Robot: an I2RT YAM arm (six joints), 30 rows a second.
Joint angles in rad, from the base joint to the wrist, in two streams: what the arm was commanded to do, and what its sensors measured. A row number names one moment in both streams.
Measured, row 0: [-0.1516 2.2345 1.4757 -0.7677 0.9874 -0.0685]
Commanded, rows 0 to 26: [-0.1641 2.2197 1.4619 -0.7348 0.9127 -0.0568]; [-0.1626 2.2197 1.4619 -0.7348 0.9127 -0.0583]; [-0.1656 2.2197 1.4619 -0.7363 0.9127 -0.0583]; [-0.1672 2.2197 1.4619 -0.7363 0.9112 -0.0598]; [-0.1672 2.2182 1.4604 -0.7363 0.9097 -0.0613]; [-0.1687 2.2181 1.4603 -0.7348 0.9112 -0.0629]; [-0.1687 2.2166 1.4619 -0.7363 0.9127 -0.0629]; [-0.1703 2.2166 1.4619 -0.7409 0.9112 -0.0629]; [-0.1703 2.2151 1.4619 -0.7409 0.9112 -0.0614]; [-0.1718 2.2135 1.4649 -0.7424 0.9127 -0.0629]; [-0.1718 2.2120 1.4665 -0.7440 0.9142 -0.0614]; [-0.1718 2.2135 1.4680 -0.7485 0.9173 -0.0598]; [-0.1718 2.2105 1.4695 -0.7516 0.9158 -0.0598]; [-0.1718 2.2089 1.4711 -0.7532 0.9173 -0.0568]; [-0.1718 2.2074 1.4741 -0.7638 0.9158 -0.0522]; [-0.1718 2.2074 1.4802 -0.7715 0.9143 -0.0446]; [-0.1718 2.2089 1.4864 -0.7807 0.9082 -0.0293]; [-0.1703 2.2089 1.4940 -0.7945 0.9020 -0.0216]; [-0.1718 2.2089 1.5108 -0.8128 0.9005 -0.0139]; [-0.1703 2.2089 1.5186 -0.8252 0.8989 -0.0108]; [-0.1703 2.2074 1.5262 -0.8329 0.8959 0.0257]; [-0.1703 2.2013 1.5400 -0.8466 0.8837 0.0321]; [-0.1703 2.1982 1.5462 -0.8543 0.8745 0.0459]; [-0.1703 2.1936 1.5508 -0.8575 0.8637 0.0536]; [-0.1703 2.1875 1.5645 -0.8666 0.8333 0.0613]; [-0.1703 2.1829 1.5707 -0.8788 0.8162 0.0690]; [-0.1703 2.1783 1.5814 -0.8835 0.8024 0.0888]
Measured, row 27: [-0.1673 2.2314 1.5391 -0.8570 0.9226 0.0059]
